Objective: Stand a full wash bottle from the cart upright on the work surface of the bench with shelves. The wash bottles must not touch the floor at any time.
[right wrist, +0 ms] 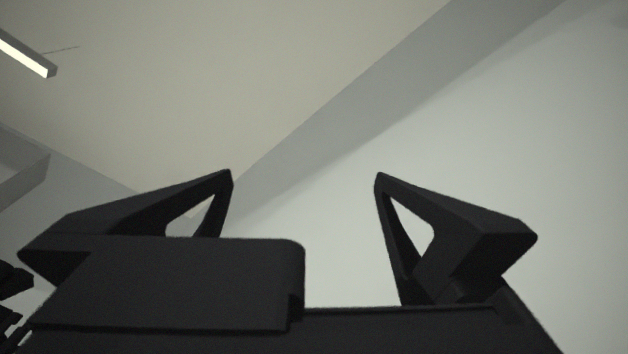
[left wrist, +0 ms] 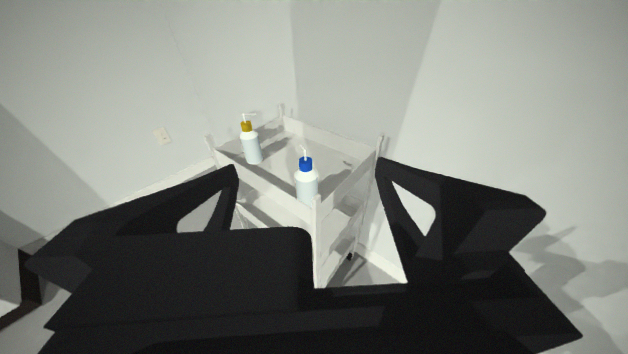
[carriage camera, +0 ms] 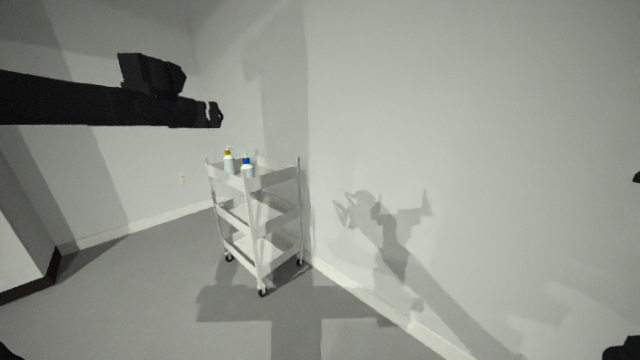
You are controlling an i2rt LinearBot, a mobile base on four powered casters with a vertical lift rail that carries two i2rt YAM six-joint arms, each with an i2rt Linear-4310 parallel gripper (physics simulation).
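Places are measured from the left arm's base along level axes (x ahead, y left, z up), in millimetres.
Pixels of known places: left gripper, fingertip midpoint: [right wrist: 22, 342] [left wrist: 306, 168] [carriage camera: 207, 116]; right gripper, fingertip midpoint: [right wrist: 304, 178].
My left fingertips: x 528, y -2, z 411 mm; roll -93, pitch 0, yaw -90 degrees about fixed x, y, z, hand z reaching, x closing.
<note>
Ahead of a thing's pixels: the offset from my left fingertips to its middle.
A white wash bottle with a blue cap {285 mm ahead, 4 mm left, 250 mm down} [carriage camera: 247, 170] [left wrist: 306, 184] stands upright at the near corner of the cart's top tray. A white wash bottle with a yellow cap {499 mm ahead, 182 mm left, 250 mm down} [carriage camera: 229, 164] [left wrist: 252, 148] stands upright on the same tray, farther to the left. The white three-tier cart [carriage camera: 274, 178] [left wrist: 270, 192] stands by the wall. My left gripper [carriage camera: 220, 115] [left wrist: 306, 168] is open and empty, in the air short of the cart and above its top tray's height. My right gripper [right wrist: 304, 178] is open and empty, pointing up at wall and ceiling. The bench with shelves cannot be made out.
A long wall [carriage camera: 475, 150] runs along the right, with arm shadows on it. A pale block with a dark base [carriage camera: 52, 267] stands at the left edge of the carriage view. A wall outlet {1196 mm ahead, 1012 mm left, 600 mm down} [carriage camera: 183, 178] [left wrist: 162, 135] is left of the cart. A ceiling lamp [right wrist: 25, 55] shows in the right wrist view.
</note>
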